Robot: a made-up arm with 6 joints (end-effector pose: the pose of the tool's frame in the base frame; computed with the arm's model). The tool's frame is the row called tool.
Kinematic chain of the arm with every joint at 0, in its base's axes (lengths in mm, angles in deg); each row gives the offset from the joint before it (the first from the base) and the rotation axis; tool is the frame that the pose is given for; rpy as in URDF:
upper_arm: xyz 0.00 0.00 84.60 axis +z
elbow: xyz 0.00 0.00 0.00 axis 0.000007 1 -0.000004
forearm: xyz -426.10 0.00 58.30 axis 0.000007 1 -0.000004
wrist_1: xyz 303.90 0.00 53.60 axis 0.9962 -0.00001 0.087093
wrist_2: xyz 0.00 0.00 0.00 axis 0.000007 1 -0.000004
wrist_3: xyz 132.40 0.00 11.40 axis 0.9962 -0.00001 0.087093
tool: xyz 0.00 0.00 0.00 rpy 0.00 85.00 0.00
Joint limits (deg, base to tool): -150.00..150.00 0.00..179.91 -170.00..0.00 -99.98..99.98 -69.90..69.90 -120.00..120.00
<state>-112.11 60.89 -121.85 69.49 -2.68 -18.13</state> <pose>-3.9 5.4 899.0 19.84 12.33 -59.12</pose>
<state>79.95 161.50 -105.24 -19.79 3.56 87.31</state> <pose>127.2 701.3 -166.8 147.03 13.71 -172.07</pose>
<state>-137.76 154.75 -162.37 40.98 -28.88 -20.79</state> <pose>-626.0 -511.7 379.7 36.63 47.02 -114.53</pose>
Working (the frame after each row of the table, in the pose's form):
after upper_arm: 0.0 0.0 84.6 0.00 0.00 -137.76
after elbow: 0.0 0.0 84.6 -180.00 25.25 42.24
after forearm: -303.7 -275.8 213.6 0.00 -7.62 -137.76
after wrist_1: -521.5 -473.5 307.1 40.36 -8.83 -134.45
after wrist_2: -521.5 -473.5 307.1 47.56 -29.87 -155.59
after wrist_3: -626.0 -511.7 379.7 27.65 -28.77 -157.23

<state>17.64 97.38 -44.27 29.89 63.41 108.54</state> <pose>268.6 147.6 175.8 -150.00 -10.72 67.50</pose>
Working (the frame after each row of the table, in the pose's form):
after upper_arm: 0.0 0.0 84.6 0.00 0.00 17.64
after elbow: 0.0 0.0 84.6 180.00 82.62 -162.36
after forearm: 107.3 34.1 499.7 0.00 53.11 17.64
after wrist_1: 322.0 102.4 288.8 33.03 52.38 21.72
after wrist_2: 322.0 102.4 288.8 145.23 54.31 145.05
after wrist_3: 268.6 147.6 175.8 -117.85 56.24 131.20

